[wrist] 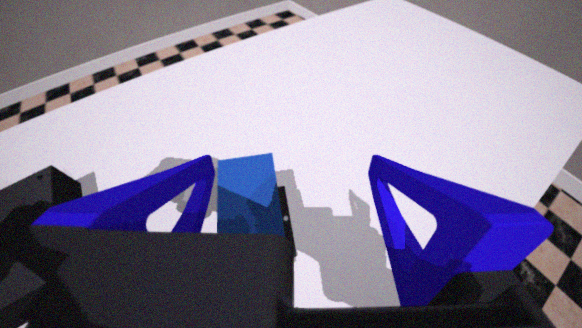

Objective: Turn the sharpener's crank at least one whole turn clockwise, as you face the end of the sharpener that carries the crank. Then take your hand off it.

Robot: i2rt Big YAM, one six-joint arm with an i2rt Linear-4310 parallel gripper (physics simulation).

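Frame: origin at the arm's base, x ahead, y left, z up, level; centimetres.
Seen in the pictures: gripper, fingertip midpoint: (291, 163).
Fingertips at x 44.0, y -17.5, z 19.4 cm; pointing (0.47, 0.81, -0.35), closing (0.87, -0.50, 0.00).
Note:
A point is followed by its place in that frame.
The sharpener (246, 176) @(x 42.4, y -8.6, z 6.1 cm) is a blue box with a thin black base edge on its right side. It stands on the white table, left of the middle of the wrist view, just right of the left fingertip. Its upper part is lit and its lower part is in shadow. The black gripper body hides its near part, and the crank does not show. My gripper (291, 163) @(x 44.0, y -17.5, z 19.4 cm) is open, with its two blue fingers wide apart and nothing held between them. Part of the sharpener shows in the gap between the fingers, nearer the left one. Whether finger and sharpener touch is unclear.
The white table top (350, 90) @(x 77.6, y 10.0, z -6.6 cm) has corners at the top and right. A dark block (52, 182) @(x 13.4, y 10.7, z 0.1 cm) stands at the left edge. Grey shadows fall around the sharpener. Checkered floor (560, 296) shows beyond the table at the right and upper left, bordered by a pale strip.

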